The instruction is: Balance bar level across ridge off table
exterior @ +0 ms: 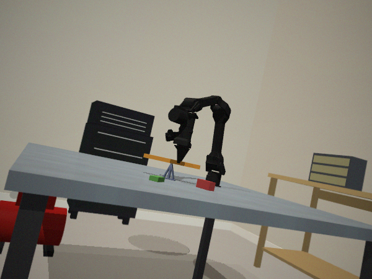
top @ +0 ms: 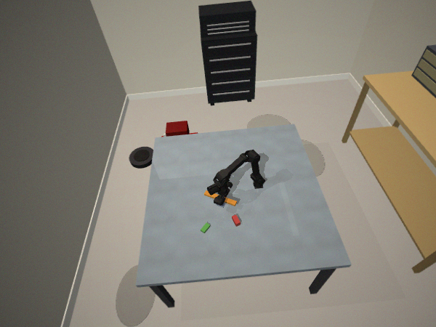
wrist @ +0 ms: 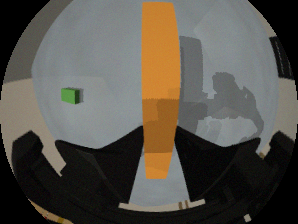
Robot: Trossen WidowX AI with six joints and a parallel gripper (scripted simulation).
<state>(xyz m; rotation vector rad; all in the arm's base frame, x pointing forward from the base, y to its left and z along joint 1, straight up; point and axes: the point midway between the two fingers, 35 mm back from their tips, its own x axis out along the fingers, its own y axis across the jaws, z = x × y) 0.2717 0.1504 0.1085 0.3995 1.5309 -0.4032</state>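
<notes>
My gripper tip is now 2 cm short of the orange bar and 1 cm to the left of it. From my gripper tip the other things lie so: red block (7 cm behind, 14 cm to the left, 6 cm below); green block (14 cm ahead, 17 cm to the left, 7 cm below).
</notes>
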